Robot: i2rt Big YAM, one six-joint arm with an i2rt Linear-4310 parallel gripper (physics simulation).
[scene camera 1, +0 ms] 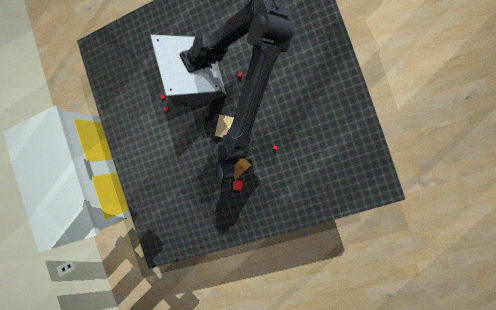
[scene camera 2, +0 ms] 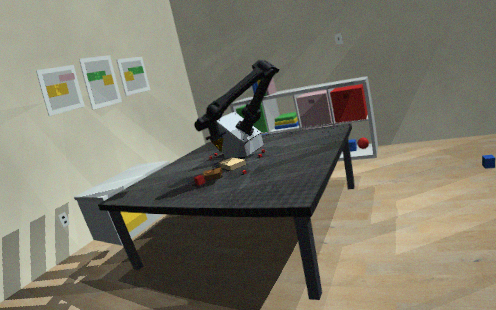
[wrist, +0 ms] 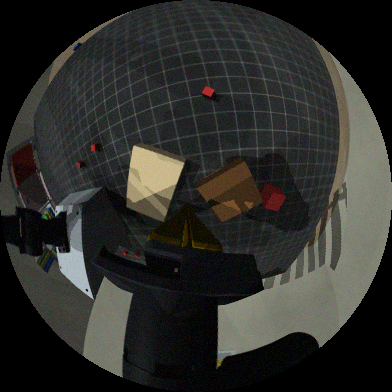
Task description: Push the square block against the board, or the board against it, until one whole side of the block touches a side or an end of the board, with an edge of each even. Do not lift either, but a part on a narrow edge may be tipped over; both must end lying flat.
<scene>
The gripper (wrist: 186, 207) is shut, with nothing in its grasp. Also in view: a brown square block (wrist: 229, 190). The table carries a pale tan board (wrist: 153, 173).
</scene>
